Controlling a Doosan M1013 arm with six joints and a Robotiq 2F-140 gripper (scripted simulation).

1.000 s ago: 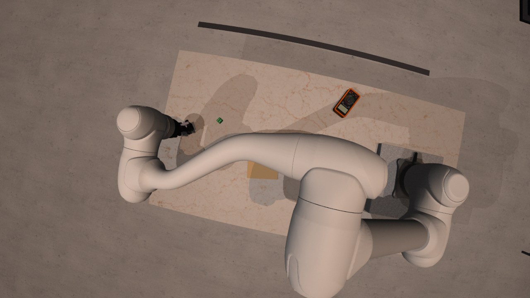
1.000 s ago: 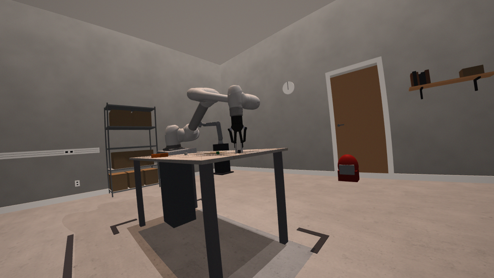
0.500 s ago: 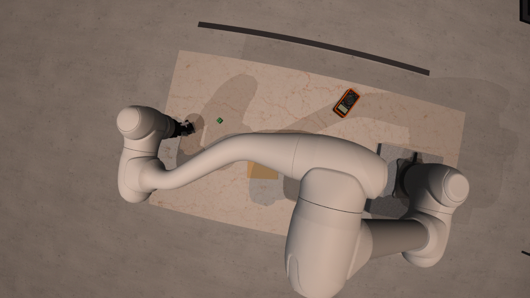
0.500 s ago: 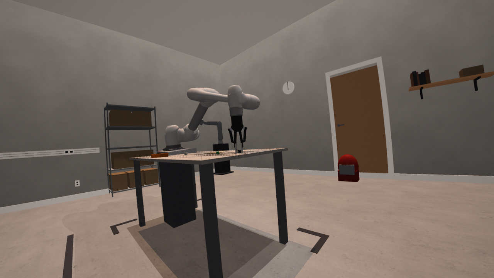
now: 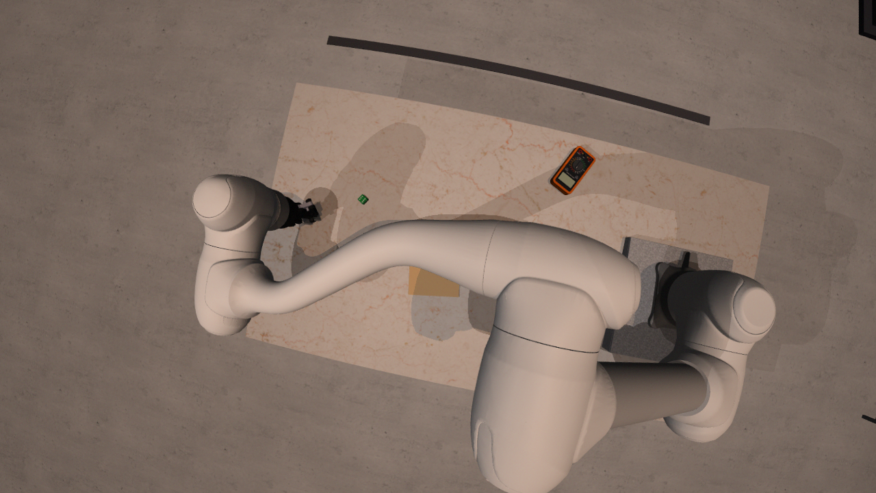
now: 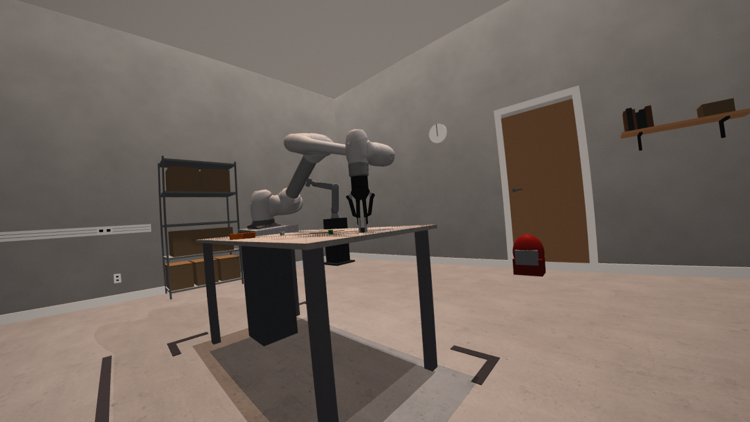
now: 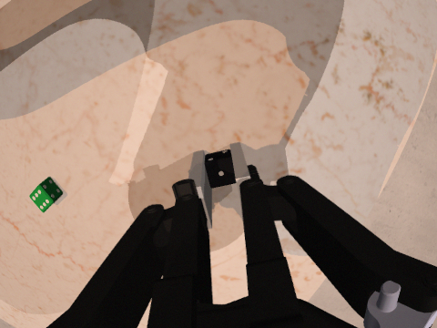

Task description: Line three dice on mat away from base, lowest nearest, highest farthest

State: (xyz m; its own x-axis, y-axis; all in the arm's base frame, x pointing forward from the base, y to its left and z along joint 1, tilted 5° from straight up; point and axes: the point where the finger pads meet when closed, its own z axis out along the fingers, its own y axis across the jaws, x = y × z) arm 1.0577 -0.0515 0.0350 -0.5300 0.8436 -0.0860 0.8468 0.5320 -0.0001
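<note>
Now: hand 2 cm above the black die. From my hand the other things lie so: white die 57 cm behind, 7 cm to the right, 2 cm below; then mat 36 cm behind, 9 cm to the left, 3 cm below; then green die 14 cm behind, 7 cm to the right, 2 cm below.
</note>
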